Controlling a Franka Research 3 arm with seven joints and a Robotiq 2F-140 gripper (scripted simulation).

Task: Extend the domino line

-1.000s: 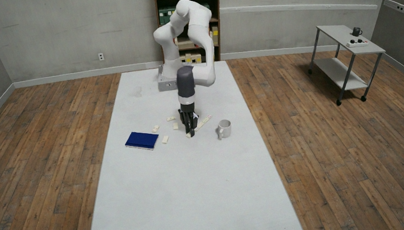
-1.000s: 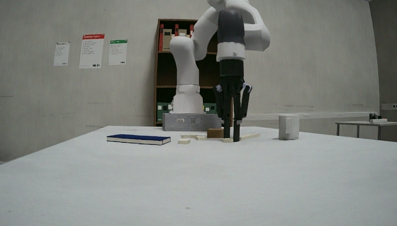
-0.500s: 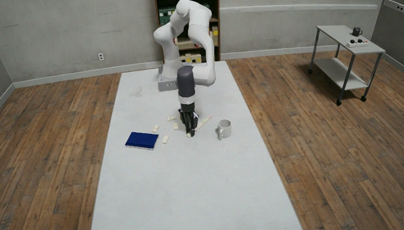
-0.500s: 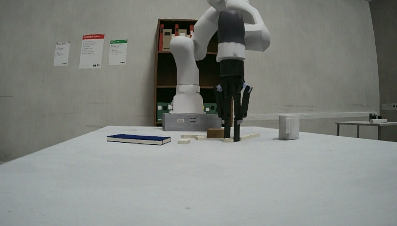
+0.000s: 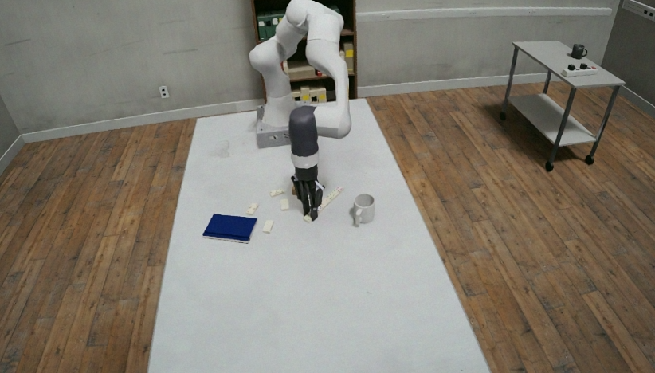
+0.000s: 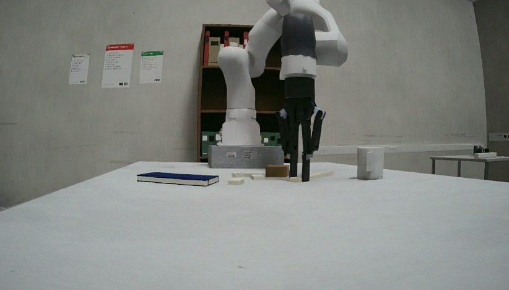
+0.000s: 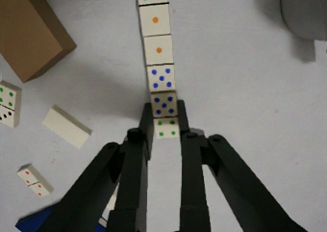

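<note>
Now: the domino 3 cm below my hand. From my hand the other things lie so: blue book 29 cm to the right, 3 cm below; white mug 5 cm ahead, 18 cm to the left; brown block 17 cm behind, 1 cm to the right, 2 cm below.
</note>
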